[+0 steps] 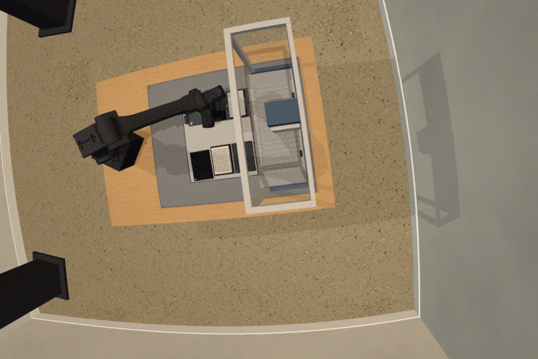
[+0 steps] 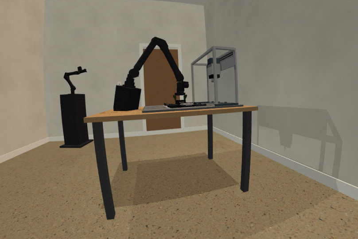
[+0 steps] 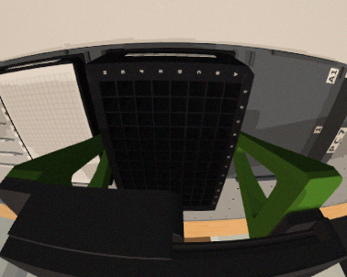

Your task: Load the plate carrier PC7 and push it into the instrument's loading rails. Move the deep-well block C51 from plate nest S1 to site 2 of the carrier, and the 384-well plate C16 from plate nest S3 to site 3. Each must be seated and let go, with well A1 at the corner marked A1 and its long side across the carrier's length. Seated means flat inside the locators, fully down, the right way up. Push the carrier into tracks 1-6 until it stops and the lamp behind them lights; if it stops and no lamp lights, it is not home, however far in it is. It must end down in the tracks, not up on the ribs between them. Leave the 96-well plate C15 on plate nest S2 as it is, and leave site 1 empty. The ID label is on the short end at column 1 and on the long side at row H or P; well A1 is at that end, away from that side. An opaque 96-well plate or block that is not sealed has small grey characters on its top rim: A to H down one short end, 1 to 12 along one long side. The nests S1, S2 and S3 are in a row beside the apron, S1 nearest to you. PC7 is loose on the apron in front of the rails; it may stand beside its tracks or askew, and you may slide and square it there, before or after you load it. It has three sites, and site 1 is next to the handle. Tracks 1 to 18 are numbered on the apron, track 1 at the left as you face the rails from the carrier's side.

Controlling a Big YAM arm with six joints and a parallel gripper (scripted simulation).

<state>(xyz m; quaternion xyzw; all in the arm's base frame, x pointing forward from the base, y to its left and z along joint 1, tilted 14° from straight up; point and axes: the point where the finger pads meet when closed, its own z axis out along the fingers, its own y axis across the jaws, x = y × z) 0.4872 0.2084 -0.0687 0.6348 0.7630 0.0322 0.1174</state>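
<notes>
My gripper is now 2 cm above the dark carrier PC7. From my hand the other things lie so: nest S3 (15 cm ahead, 23 cm to the right, 3 cm below); black nest (6 cm behind, 28 cm to the right, 3 cm below); white 96-well plate C15 (4 cm ahead, 25 cm to the right, 2 cm below).
</notes>
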